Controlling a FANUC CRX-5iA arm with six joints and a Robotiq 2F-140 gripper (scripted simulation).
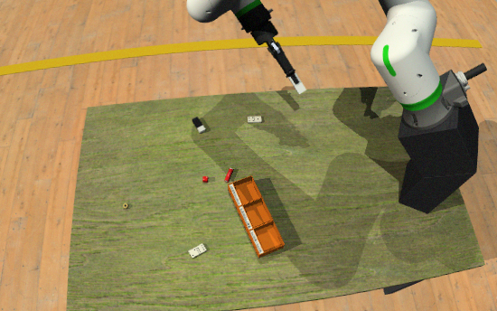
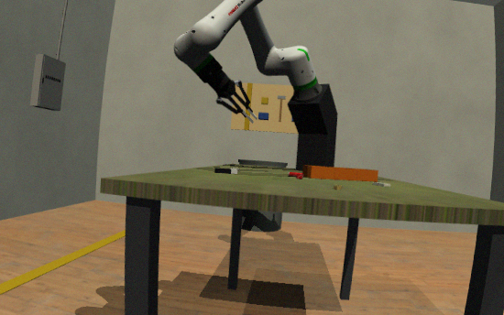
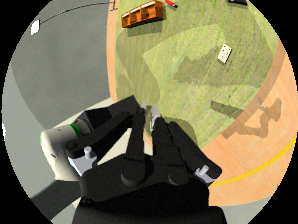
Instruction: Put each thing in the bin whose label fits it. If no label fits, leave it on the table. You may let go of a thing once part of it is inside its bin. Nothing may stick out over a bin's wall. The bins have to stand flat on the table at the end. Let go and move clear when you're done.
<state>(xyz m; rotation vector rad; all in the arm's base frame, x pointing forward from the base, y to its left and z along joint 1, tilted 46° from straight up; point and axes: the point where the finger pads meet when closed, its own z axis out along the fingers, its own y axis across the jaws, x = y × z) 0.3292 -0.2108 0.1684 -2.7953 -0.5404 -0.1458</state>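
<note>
My gripper is now 350 mm to the right of the orange bin, 200 mm above it and 180 mm short of it. Also, from my hand: black-and-white block: 330 mm ahead, 220 mm below, 20 mm to the right; then red cylinder: 240 mm ahead, 220 mm below, 190 mm to the left; then small red cube: 320 mm ahead, 220 mm below, 190 mm to the left.
</note>
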